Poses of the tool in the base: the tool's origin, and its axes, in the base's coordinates. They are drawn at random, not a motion.
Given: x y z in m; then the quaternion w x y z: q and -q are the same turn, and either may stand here.
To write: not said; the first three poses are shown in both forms.
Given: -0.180, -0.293, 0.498, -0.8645, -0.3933, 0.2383, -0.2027
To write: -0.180, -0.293, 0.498, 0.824, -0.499, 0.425
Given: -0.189, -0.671, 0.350, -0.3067, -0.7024, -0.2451, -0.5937
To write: -0.189, -0.671, 0.350, 1.858, 0.648, 1.571
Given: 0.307, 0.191, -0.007, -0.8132, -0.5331, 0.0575, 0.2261
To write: 0.307, 0.191, -0.007, 1.138, -0.123, -0.483
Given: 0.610, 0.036, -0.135, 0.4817, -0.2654, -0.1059, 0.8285
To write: 0.610, 0.036, -0.135, -0.647, -0.258, 2.020
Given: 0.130, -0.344, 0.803, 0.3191, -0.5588, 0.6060, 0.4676
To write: 0.130, -0.344, 0.803, -1.469, 1.593, 1.230
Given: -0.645, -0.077, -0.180, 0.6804, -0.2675, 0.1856, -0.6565
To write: -0.645, -0.077, -0.180, -0.600, 0.417, -1.474
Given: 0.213, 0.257, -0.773, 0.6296, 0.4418, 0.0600, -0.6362
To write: 0.213, 0.257, -0.773, 1.012, 0.137, -1.457
